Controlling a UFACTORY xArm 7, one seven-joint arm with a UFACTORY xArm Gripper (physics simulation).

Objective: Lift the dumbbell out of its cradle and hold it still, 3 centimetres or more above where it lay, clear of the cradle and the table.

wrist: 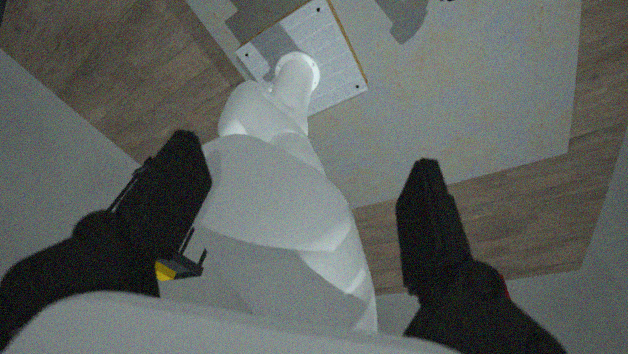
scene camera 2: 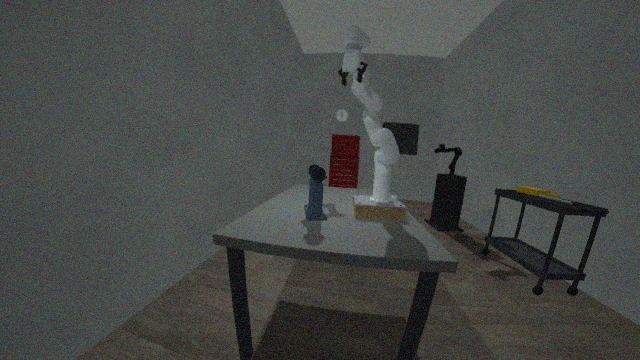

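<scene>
The dark dumbbell rests on top of the blue cradle, which stands upright on the table left of the arm's base in the scene view. The dumbbell is seen end-on and dim. My gripper is open and empty, high above the table and well above the dumbbell, with its fingers pointing down. In the wrist view the arm's own white links and base plate show between and beyond the fingers. The dumbbell does not show clearly in the wrist view.
The arm's base block stands right of the cradle. A dark cart with yellow items on it stands on the floor at the right. A black pedestal with a small arm stands behind. A red panel is at the back.
</scene>
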